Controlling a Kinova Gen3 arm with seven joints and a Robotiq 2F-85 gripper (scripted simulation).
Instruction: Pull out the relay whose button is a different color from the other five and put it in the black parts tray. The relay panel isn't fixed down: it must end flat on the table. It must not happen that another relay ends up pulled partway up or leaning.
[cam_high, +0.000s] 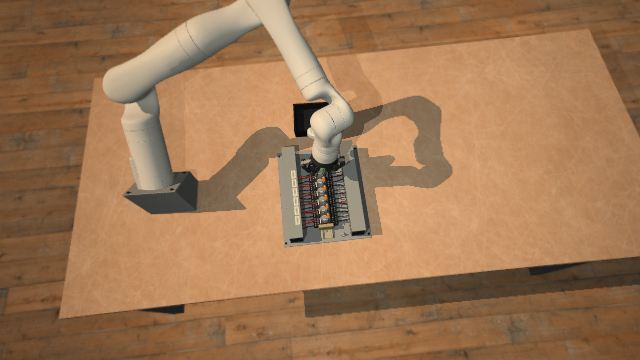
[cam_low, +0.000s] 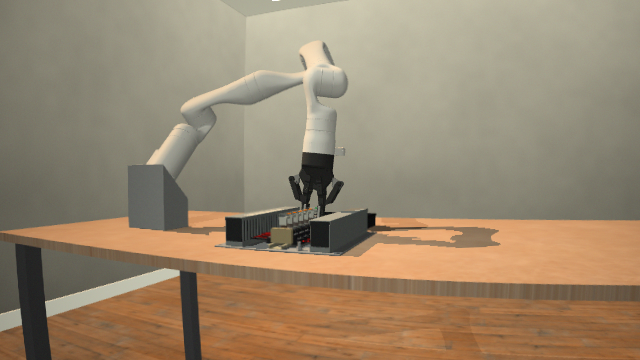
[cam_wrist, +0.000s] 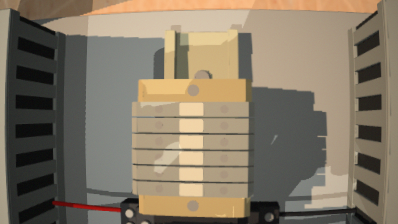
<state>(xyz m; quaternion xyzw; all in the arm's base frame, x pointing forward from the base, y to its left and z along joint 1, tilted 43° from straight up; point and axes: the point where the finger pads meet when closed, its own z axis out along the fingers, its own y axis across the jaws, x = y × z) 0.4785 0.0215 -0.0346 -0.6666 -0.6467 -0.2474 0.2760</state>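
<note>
The relay panel is 5 cm to the right of my hand, 3 cm below it and 1 cm behind it. The rest, counted from my hand: black parts tray (21 cm to the left, 4 cm below, 2 cm ahead).
</note>
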